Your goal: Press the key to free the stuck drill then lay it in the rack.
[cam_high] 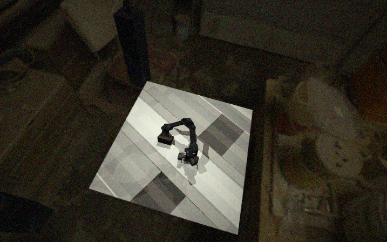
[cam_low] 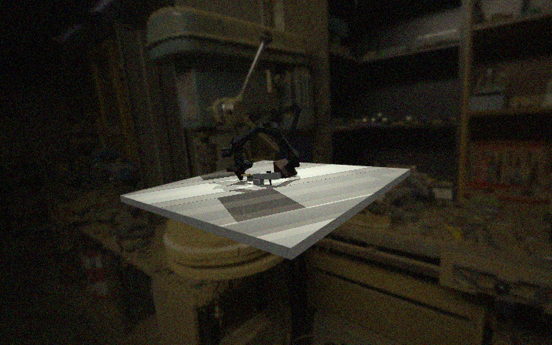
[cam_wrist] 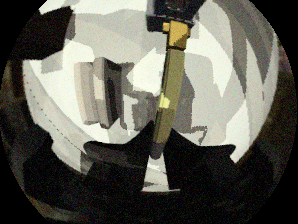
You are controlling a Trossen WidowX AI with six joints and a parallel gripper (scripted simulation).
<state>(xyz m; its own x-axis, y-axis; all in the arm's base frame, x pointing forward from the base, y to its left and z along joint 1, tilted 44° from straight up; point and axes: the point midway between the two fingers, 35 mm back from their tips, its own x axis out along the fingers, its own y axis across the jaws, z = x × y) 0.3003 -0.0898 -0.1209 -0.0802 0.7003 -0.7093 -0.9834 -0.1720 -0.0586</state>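
My gripper tip is 10 mm past the yellowish drill, 40 mm to the right of it and 40 mm below it. From my gripper tip the other things lie so: dark grey housing block (30 mm behind, 200 mm to the left, 30 mm above).
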